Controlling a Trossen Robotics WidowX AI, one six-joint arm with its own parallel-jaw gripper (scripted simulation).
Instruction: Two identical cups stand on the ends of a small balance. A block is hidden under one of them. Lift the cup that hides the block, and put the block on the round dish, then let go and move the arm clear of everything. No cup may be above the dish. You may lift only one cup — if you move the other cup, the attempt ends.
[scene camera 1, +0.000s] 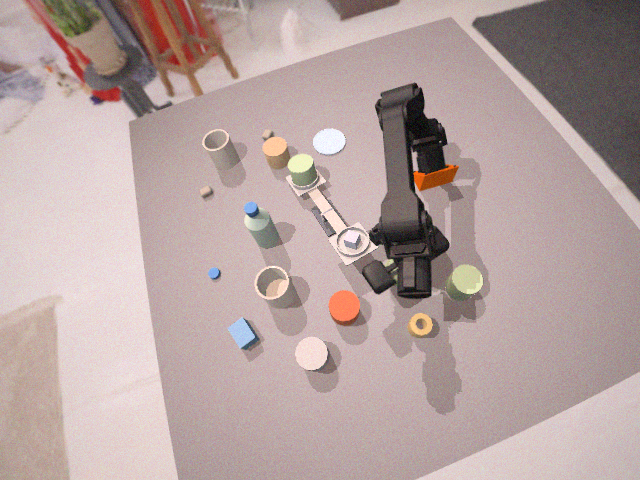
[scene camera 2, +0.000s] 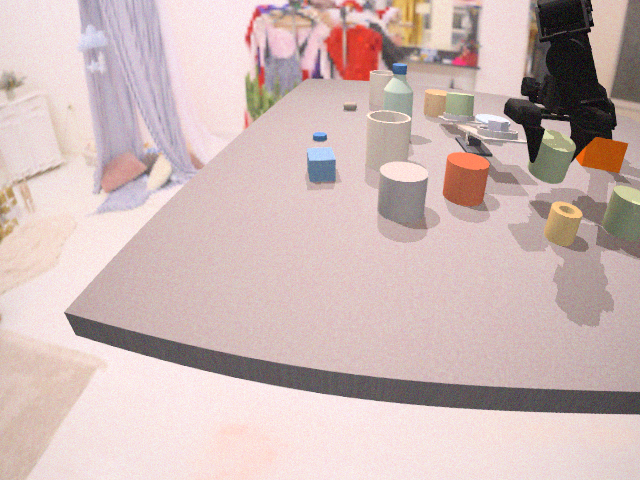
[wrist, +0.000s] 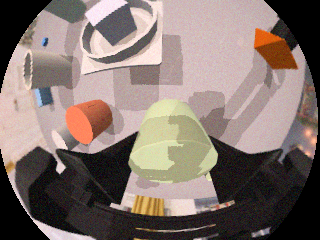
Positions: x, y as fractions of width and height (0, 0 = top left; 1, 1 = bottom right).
Scene:
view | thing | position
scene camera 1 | my gripper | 0.63, 0.56
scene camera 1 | orange cylinder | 0.54, 0.64
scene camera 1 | bottle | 0.40, 0.46
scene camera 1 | balance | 0.54, 0.53
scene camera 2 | my gripper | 0.86, 0.34
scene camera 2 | orange cylinder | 0.73, 0.37
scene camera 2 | bottle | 0.62, 0.20
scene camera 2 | balance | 0.77, 0.29
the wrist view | my gripper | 0.53, 0.56
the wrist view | orange cylinder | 0.27, 0.51

